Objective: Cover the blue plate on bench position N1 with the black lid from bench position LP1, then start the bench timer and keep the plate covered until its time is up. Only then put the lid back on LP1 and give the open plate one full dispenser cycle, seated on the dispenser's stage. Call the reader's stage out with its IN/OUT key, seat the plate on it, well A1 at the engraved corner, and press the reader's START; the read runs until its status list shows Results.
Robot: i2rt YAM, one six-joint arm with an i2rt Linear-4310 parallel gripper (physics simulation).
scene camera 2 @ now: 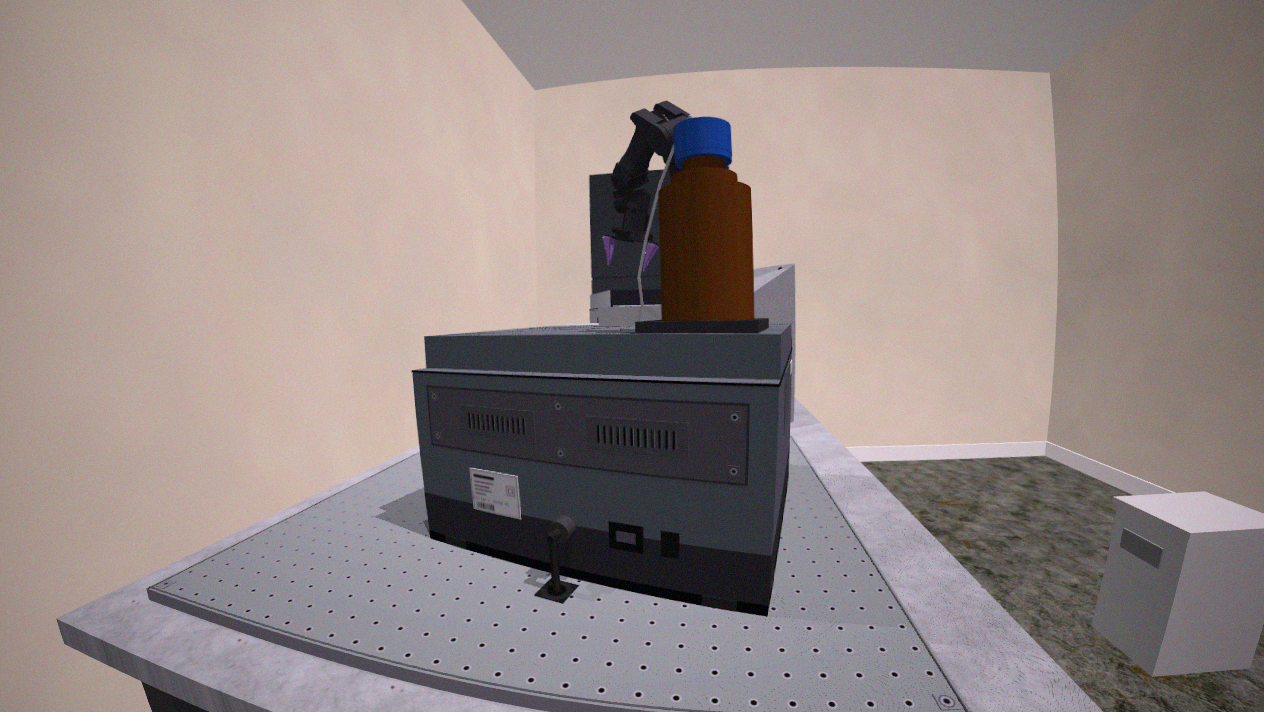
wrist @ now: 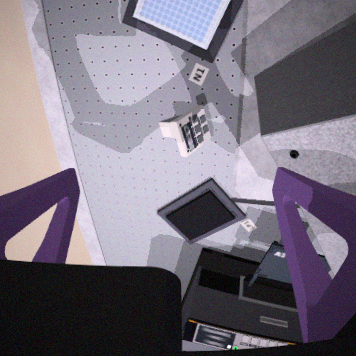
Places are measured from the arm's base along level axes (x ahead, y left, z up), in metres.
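Pixels of known places: gripper, fingertip midpoint: (scene camera 2: 626,268) (wrist: 175,178).
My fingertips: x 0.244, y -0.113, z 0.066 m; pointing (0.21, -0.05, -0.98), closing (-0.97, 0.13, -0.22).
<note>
For each thing: its top centre in the pictures, then the offset to it from my fingertips. "spot": a spot on its surface instead.
- blue plate, top centre: (wrist: 178,6) dx +0.061, dy -0.076, dz -0.340 m
- dark holder, top centre: (wrist: 179,6) dx +0.061, dy -0.076, dz -0.351 m
- N1 label, surface spot: (wrist: 199,74) spot: dx +0.044, dy +0.036, dz -0.364 m
- black lid, top centre: (wrist: 198,217) dx +0.071, dy +0.337, dz -0.346 m
- grey LP1 frame, surface spot: (wrist: 170,206) spot: dx +0.133, dy +0.314, dz -0.354 m
- white bench timer, top centre: (wrist: 171,141) dx +0.089, dy +0.127, dz -0.297 m
- dark panel marked A1, surface spot: (wrist: 282,262) spot: dx -0.108, dy +0.385, dz -0.274 m
- dark instrument, surface spot: (wrist: 235,300) spot: dx -0.016, dy +0.479, dz -0.238 m
- amber bottle, surface spot: (scene camera 2: 705,247) spot: dx -0.129, dy +0.813, dz -0.064 m
- large grey instrument, surface spot: (scene camera 2: 610,353) spot: dx -0.047, dy +0.807, dz -0.151 m
- thin tube, top centre: (scene camera 2: 652,186) dx -0.085, dy +0.675, dz +0.027 m
The blue plate (wrist: 182,20) sits in a dark holder (wrist: 202,54) beside the N1 label (wrist: 199,74) at the top of the wrist view. Its blue wells show uncovered. The black lid (wrist: 200,215) appears as a dark rectangle inside the grey LP1 frame (wrist: 170,206), next to its label (wrist: 247,224). The white bench timer (wrist: 186,134) stands between them; its display is unreadable. My gripper (scene camera 2: 628,266) (wrist: 175,178) is open and empty, high above the bench. A dark panel marked A1 (wrist: 282,262) is partly hidden by a finger.
A dark instrument (wrist: 235,300) with a screen and keys is at the bottom of the wrist view. In scene camera 2, an amber bottle (scene camera 2: 705,247) with a blue cap stands on a large grey instrument (scene camera 2: 610,353). A thin tube (scene camera 2: 651,216) runs beside the bottle.
</note>
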